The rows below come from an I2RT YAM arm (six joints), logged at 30 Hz.
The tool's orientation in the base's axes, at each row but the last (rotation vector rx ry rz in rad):
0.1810 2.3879 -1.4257
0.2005 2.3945 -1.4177
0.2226 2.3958 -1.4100
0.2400 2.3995 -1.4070
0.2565 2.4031 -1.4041
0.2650 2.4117 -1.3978
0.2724 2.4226 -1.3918
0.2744 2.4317 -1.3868
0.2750 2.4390 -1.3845
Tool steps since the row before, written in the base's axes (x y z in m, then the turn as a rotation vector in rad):
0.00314 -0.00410 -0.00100 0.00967 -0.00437 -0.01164
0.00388 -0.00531 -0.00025 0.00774 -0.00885 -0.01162
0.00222 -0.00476 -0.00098 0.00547 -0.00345 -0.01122
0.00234 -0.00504 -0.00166 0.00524 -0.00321 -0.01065
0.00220 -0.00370 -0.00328 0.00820 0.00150 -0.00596
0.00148 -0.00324 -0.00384 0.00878 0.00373 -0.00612
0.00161 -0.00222 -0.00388 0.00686 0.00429 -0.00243
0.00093 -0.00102 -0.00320 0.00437 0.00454 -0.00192
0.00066 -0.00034 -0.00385 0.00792 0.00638 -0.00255
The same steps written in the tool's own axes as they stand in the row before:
-0.00227 -0.00026 0.00474 -0.00447 0.01027 0.01108
-0.00322 -0.00125 0.00560 -0.00244 0.00749 0.01453
-0.00149 -0.00086 0.00506 -0.00071 0.00912 0.00916
-0.00139 -0.00040 0.00562 -0.00072 0.00871 0.00865
-0.00072 0.00153 0.00514 -0.00533 0.00821 0.00304
0.00012 0.00195 0.00486 -0.00583 0.00963 0.00130
-0.00003 0.00251 0.00403 -0.00544 0.00634 -0.00127
0.00032 0.00234 0.00257 -0.00332 0.00525 -0.00219
0.00080 0.00311 0.00225 -0.00637 0.00784 -0.00282

